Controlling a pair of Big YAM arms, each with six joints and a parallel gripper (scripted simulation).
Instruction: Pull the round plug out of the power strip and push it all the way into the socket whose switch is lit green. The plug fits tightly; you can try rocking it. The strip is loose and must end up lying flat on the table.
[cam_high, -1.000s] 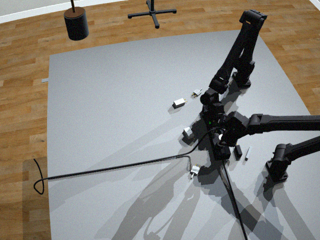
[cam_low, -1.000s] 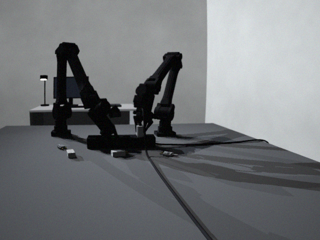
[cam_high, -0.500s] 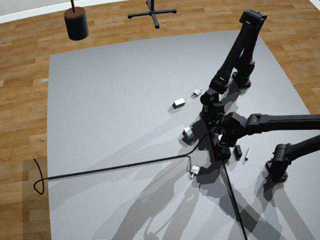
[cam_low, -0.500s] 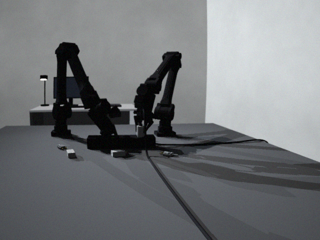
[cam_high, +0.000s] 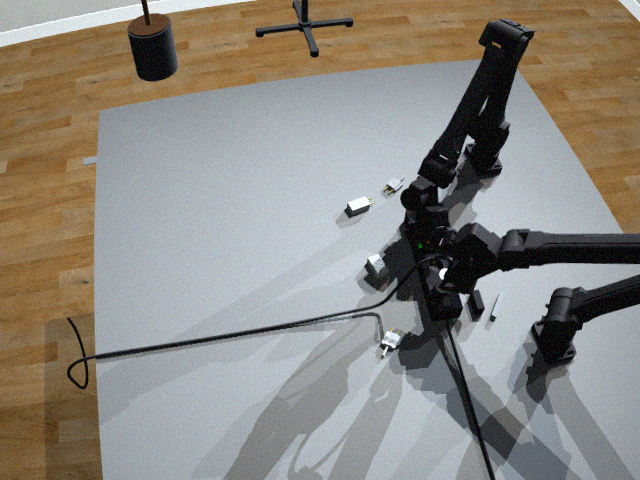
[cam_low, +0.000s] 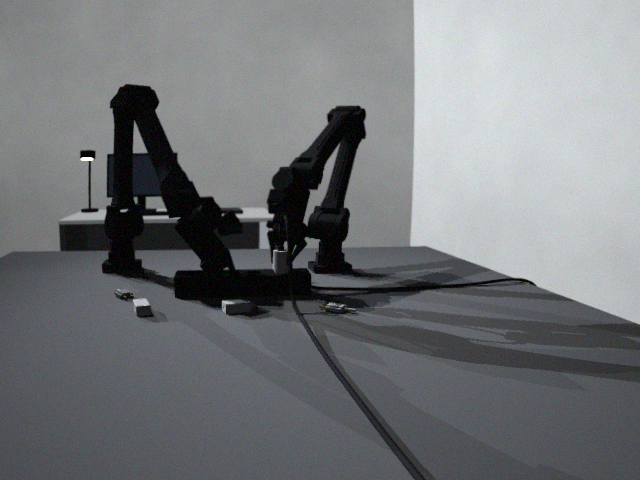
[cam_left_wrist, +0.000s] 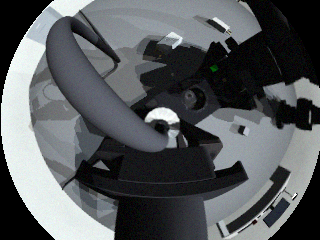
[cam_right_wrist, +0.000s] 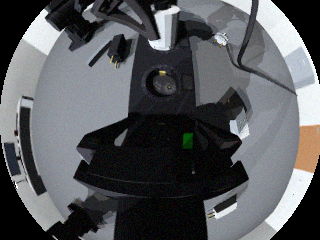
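Right now my left hand is right at the round white plug. The rest, counted from my left hand: thin grey bar: 150 mm behind, 70 mm below, 50 mm to the left; then small cube: 180 mm to the right, 150 mm behind, 70 mm below; then black adapter: 90 mm behind, 60 mm below, 20 mm to the left.
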